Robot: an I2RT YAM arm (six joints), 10 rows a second.
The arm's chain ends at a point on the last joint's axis. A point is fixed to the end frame.
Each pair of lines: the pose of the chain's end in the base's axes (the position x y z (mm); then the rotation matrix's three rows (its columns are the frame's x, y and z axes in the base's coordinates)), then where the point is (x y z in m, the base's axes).
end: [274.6 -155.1 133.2], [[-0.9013 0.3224 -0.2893], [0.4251 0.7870 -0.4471], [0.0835 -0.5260 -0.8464]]
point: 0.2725 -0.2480 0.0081
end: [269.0 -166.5 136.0], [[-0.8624 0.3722 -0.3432], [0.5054 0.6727 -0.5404], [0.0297 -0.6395 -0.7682]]
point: 0.2566 -0.2761 0.0260
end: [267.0 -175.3 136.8], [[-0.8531 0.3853 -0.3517], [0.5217 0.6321 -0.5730], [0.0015 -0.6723 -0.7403]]
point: 0.2528 -0.2902 0.0325
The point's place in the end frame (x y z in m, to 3 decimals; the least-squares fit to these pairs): -0.048 -0.008 0.148
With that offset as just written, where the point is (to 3 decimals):
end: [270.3 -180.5 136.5], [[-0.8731 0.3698 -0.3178], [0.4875 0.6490 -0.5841], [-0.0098 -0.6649 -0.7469]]
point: 0.262 -0.296 0.032
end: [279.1 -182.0 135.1], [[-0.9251 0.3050 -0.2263], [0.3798 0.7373 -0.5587], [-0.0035 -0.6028 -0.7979]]
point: 0.288 -0.289 0.022
